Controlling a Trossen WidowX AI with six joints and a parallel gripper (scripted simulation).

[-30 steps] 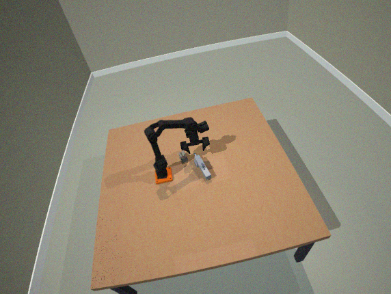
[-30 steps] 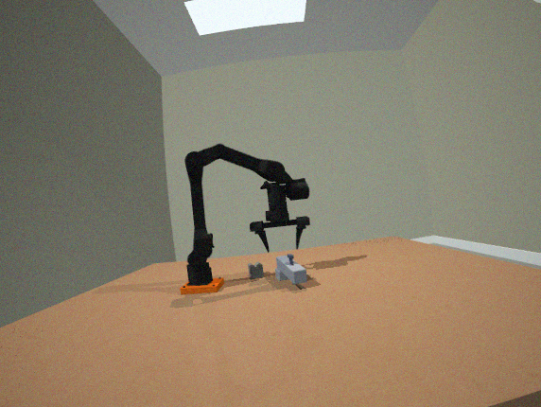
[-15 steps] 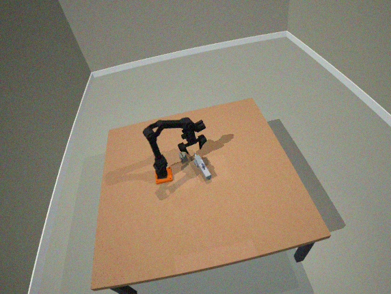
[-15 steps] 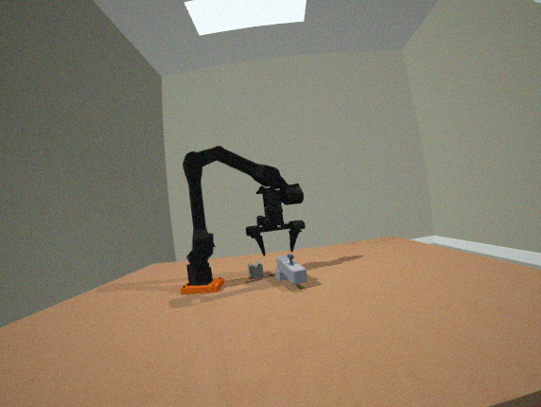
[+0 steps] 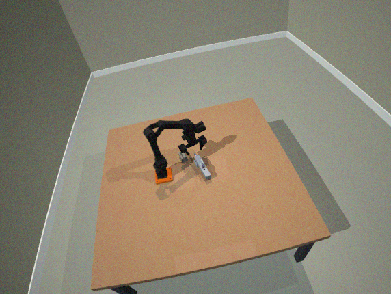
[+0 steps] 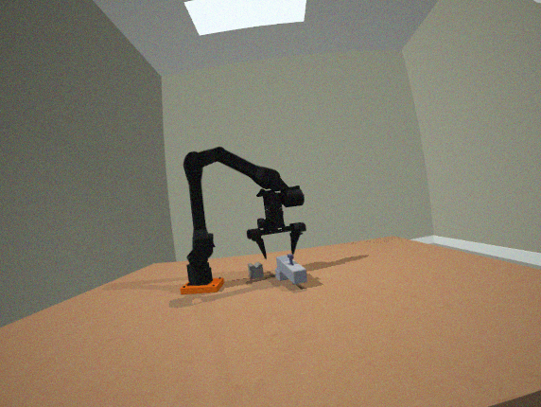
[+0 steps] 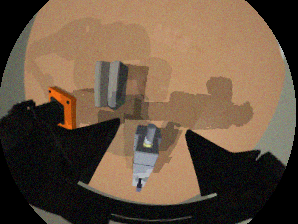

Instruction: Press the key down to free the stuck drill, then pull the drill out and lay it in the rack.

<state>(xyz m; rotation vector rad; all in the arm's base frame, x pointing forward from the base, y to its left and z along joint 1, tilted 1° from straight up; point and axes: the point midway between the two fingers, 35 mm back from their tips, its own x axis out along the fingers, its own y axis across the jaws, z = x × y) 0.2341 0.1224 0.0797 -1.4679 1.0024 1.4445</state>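
My gripper tip is 60 mm to the left of the drill, 20 mm short of it and 10 mm above it. Round my gripper tip: blue key 140 mm to the right, 50 mm ahead, 10 mm below; then light grey-blue block 120 mm to the right, 40 mm ahead, 30 mm below; then rack 90 mm behind, 40 mm below, 10 mm to the left.
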